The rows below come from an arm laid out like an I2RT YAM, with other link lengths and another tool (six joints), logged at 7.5 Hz.
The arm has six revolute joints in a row. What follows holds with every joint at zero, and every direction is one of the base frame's.
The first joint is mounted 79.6 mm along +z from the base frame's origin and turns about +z.
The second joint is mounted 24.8 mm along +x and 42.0 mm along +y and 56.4 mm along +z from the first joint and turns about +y.
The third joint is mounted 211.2 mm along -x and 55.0 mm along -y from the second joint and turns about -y.
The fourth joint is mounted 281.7 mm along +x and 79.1 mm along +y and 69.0 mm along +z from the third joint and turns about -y.
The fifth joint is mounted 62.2 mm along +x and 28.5 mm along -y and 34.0 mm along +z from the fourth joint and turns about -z.
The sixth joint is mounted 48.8 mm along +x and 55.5 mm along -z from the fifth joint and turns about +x.
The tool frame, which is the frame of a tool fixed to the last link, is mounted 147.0 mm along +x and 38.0 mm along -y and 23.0 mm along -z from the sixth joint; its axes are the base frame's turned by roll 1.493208, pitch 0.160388 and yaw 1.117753 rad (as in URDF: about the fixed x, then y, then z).
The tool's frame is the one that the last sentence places.
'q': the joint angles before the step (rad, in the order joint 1, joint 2, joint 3, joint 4, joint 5, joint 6). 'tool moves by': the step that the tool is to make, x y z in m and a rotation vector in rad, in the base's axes. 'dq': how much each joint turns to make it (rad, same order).
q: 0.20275 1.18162 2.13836 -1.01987 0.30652 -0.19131
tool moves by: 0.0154 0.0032 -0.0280 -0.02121 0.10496 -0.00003
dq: 0.00020 0.03942 -0.01619 -0.05160 0.00018 0.00041
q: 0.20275 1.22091 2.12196 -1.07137 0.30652 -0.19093
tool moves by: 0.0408 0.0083 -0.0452 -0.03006 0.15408 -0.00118
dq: 0.00010 0.11739 -0.01107 -0.02910 0.00084 0.00194
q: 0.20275 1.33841 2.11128 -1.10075 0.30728 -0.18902
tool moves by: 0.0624 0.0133 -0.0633 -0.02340 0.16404 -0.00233
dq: -0.00012 0.19482 0.00003 0.02619 -0.00202 0.01062
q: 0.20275 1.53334 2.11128 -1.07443 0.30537 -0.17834
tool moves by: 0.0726 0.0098 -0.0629 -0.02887 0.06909 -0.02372
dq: -0.00065 0.21725 0.00036 0.14362 0.02718 -0.00070
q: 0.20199 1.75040 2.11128 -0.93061 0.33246 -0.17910
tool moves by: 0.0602 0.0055 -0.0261 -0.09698 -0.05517 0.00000
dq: 0.00924 0.15842 0.01196 0.21358 0.06225 -0.09265
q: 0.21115 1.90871 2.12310 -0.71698 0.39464 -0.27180
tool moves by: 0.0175 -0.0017 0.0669 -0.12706 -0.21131 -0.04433
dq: 0.02976 0.03348 0.07517 0.20169 0.13238 -0.14649
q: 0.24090 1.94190 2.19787 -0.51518 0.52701 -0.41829
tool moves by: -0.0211 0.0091 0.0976 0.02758 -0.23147 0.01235
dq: 0.03309 -0.00715 0.18006 0.06112 0.02469 -0.03395
